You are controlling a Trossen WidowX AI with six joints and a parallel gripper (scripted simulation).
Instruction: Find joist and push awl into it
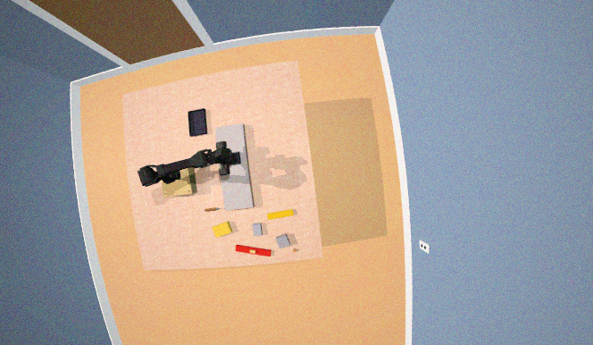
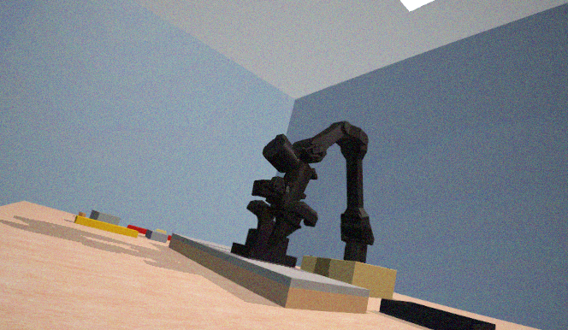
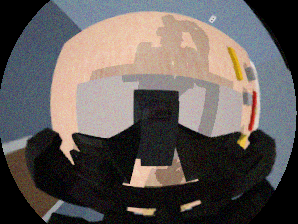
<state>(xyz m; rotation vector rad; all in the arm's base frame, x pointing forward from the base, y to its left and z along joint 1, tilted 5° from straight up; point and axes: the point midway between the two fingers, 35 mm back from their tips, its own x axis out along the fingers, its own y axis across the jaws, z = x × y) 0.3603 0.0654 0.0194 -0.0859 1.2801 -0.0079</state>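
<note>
The dark tray lies 23 cm behind my gripper tip, 26 cm to the left of it and 5 cm below it. From my gripper tip the other things lie so: green light 2 cm ahead, 3 cm above; awl 16 cm behind, 30 cm to the right, 6 cm below; stud finder 1 cm ahead, 2 cm above.
</note>
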